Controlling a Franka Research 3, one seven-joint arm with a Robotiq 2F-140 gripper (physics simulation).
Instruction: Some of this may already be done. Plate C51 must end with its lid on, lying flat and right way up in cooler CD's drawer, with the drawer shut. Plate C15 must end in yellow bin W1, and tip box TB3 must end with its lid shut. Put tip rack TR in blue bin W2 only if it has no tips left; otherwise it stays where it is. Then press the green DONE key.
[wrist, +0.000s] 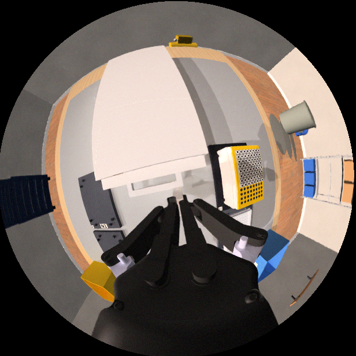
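Observation:
The large white cooler fills the upper middle. Its drawer front sits against the body with no gap showing, and a pale rectangular handle stands out from it. My gripper is shut and empty, just in front of the handle's right end. A yellow-topped tip rack stands right of the cooler, with tips in its upper rows and empty holes in its lower rows. A white well plate is partly hidden behind my right finger linkage. The yellow bin is lower left, the blue bin lower right. The DONE key does not show.
Dark nest plates lie on the left of the grey table. A dark nest shows beside the tip rack. A yellow device is at the far edge. A grey bucket and a shelf unit with blue and orange boxes stand beyond the right edge.

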